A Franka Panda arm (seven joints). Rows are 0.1 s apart.
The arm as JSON. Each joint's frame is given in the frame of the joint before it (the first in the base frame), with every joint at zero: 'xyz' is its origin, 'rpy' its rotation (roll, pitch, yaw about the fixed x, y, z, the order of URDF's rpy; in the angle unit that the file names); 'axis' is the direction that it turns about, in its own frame. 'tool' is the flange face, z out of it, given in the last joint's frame.
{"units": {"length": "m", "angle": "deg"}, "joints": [
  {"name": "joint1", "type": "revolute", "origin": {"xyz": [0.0, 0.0, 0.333], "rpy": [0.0, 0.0, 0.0]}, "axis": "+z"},
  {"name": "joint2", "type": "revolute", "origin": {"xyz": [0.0, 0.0, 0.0], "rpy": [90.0, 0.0, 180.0]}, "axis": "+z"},
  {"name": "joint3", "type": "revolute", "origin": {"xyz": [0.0, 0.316, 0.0], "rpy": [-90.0, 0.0, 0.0]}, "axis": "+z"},
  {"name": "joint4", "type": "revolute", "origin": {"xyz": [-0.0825, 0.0, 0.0], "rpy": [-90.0, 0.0, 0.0]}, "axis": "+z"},
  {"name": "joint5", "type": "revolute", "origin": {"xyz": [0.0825, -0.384, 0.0], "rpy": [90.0, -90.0, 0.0]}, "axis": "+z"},
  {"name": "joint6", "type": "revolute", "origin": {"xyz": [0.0, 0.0, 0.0], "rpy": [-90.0, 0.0, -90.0]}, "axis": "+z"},
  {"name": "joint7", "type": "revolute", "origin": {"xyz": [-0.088, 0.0, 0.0], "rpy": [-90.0, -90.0, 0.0]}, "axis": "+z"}
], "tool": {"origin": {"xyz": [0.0, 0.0, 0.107], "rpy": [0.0, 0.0, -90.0]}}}
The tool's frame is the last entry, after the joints.
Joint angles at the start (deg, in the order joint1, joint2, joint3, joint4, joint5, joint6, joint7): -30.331 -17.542 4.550 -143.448 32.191 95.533 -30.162
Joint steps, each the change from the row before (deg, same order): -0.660 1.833 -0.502 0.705 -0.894 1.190 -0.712; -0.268 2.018 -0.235 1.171 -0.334 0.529 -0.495; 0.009 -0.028 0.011 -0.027 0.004 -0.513 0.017; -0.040 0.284 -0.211 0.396 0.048 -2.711 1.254; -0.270 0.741 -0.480 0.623 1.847 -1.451 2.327; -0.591 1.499 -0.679 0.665 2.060 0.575 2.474; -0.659 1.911 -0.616 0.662 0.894 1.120 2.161; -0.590 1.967 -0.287 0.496 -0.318 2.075 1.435
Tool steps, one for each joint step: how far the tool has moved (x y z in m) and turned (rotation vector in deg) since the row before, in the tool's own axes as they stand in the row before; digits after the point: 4 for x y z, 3 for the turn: 0.0050 0.0135 -0.0029 -0.433 0.445 0.491; 0.0073 0.0082 -0.0015 0.052 -0.048 0.162; -0.0009 -0.0006 0.0009 0.261 -0.448 0.004; -0.0031 -0.0016 0.0016 1.504 -2.059 1.347; 0.0013 0.0006 -0.0019 2.712 0.016 2.938; 0.0060 0.0079 -0.0043 2.469 1.622 3.788; 0.0075 0.0120 -0.0034 1.336 1.252 3.698; 0.0090 0.0134 -0.0016 -0.285 1.206 2.798
